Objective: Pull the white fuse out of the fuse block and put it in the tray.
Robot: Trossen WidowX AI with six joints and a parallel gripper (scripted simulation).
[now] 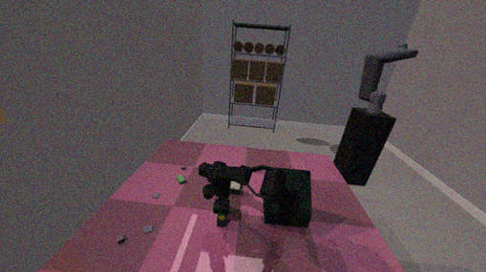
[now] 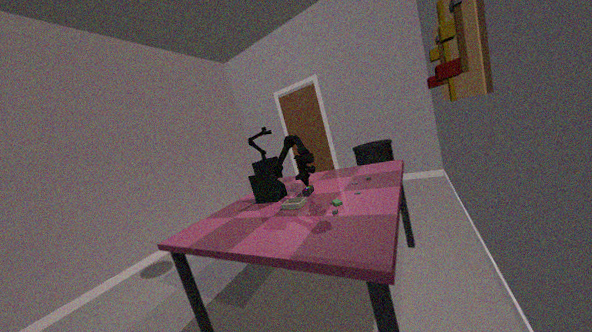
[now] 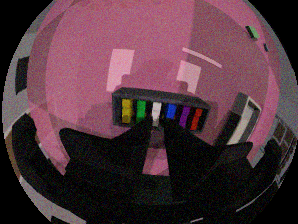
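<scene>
Right now my gripper tip is 3 cm above the white fuse.
</scene>
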